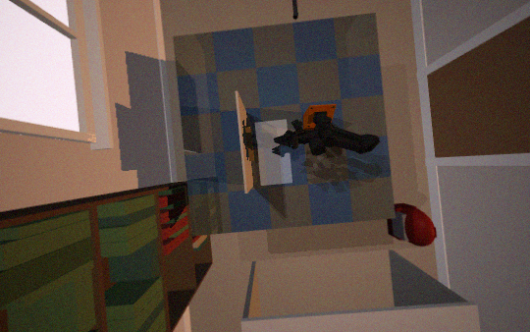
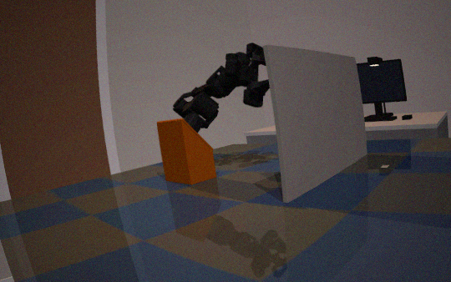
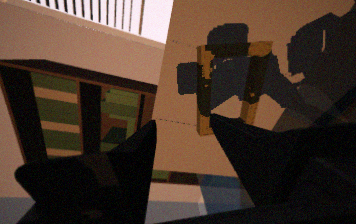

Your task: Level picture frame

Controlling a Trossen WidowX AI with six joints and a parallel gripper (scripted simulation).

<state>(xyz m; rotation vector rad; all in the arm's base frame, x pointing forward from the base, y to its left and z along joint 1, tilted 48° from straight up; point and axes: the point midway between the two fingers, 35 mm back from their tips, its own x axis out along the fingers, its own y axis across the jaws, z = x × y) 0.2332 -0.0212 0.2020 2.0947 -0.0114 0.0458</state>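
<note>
Right now the picture frame is 130 mm ahead of my gripper tip, 110 mm below it and 10 mm to the right of it. The rest, counted from my gripper tip: wall panel 140 mm ahead, 130 mm below.
</note>
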